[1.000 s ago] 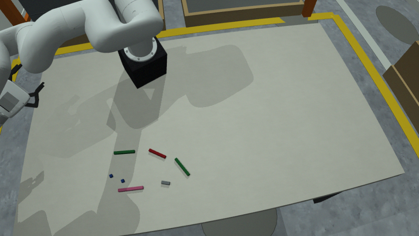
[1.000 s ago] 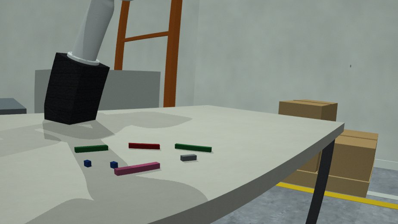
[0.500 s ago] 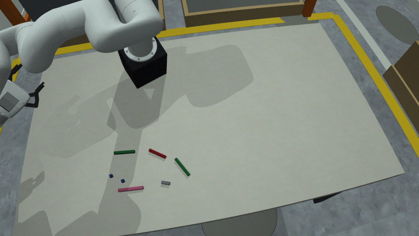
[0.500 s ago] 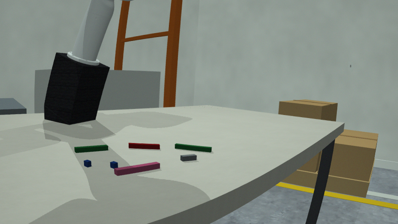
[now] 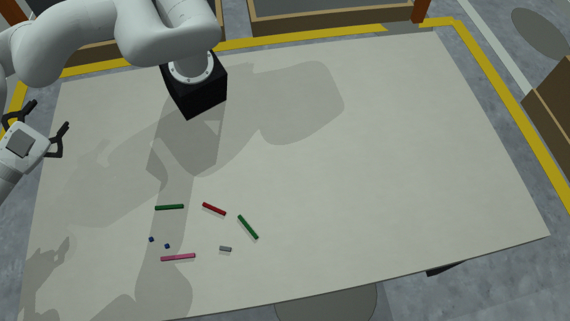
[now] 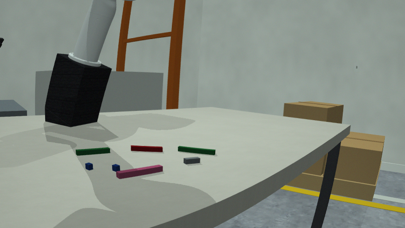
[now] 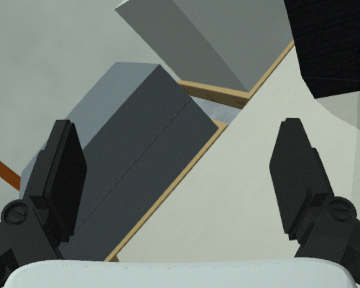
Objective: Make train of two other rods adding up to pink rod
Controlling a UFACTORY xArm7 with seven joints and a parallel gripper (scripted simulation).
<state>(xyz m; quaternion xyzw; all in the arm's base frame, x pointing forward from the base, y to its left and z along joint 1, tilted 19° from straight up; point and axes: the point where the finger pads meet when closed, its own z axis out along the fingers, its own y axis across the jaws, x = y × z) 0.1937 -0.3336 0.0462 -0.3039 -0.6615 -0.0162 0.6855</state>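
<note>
Now: hand 310 mm to the right of the pink rod, 270 mm short of it and 250 mm above it. Round my hand: grey rod 440 mm to the left, 250 mm below, 240 mm ahead; red rod 390 mm to the left, 250 mm below, 130 mm ahead.
</note>
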